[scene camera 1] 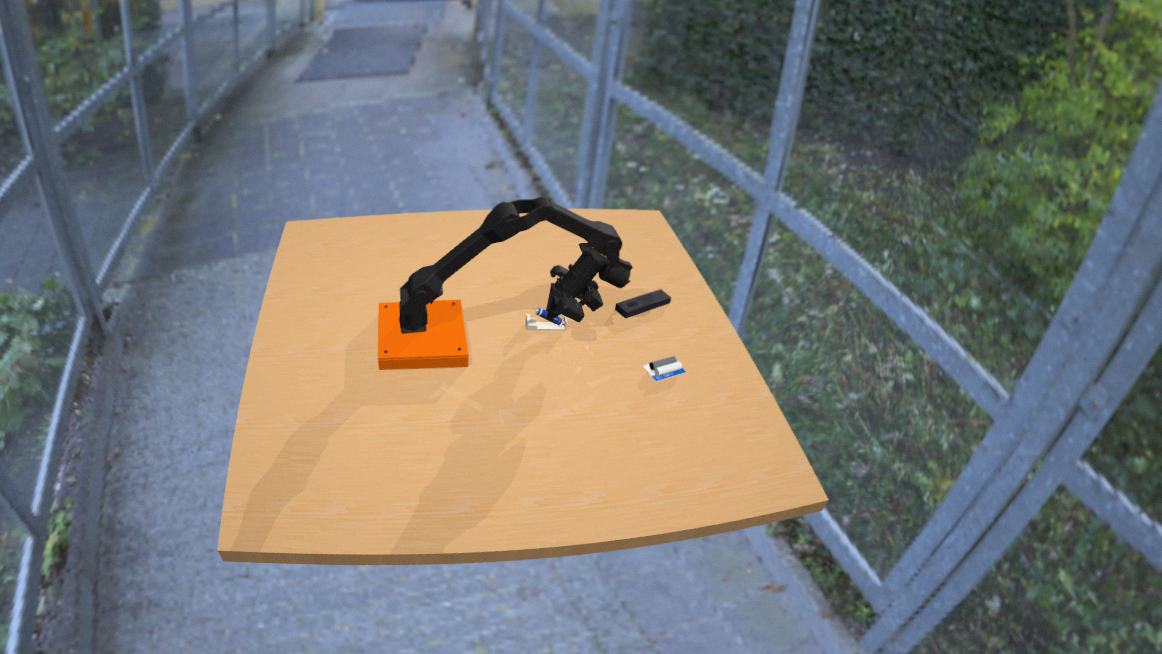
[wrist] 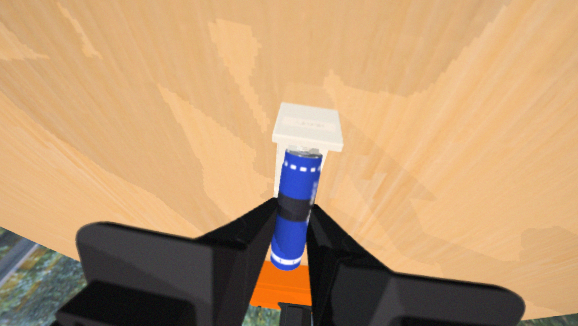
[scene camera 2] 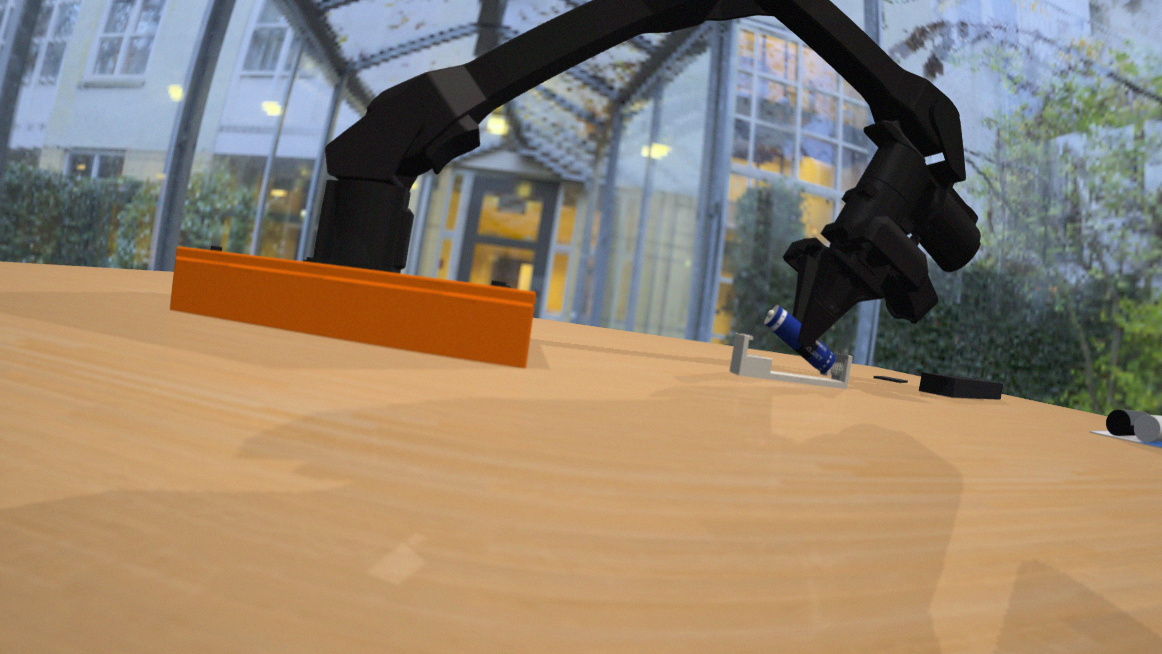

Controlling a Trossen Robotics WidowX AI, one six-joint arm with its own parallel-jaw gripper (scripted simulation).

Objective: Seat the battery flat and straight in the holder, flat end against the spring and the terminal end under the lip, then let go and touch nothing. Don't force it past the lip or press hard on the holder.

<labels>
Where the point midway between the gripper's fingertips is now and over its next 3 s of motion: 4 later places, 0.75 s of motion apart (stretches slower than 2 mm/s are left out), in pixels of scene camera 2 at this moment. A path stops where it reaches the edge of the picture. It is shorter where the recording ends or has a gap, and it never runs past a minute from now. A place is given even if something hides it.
My gripper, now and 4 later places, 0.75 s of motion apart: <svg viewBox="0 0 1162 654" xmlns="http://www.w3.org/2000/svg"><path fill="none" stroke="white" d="M797 343L800 350L798 356L797 361L796 365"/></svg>
</labels>
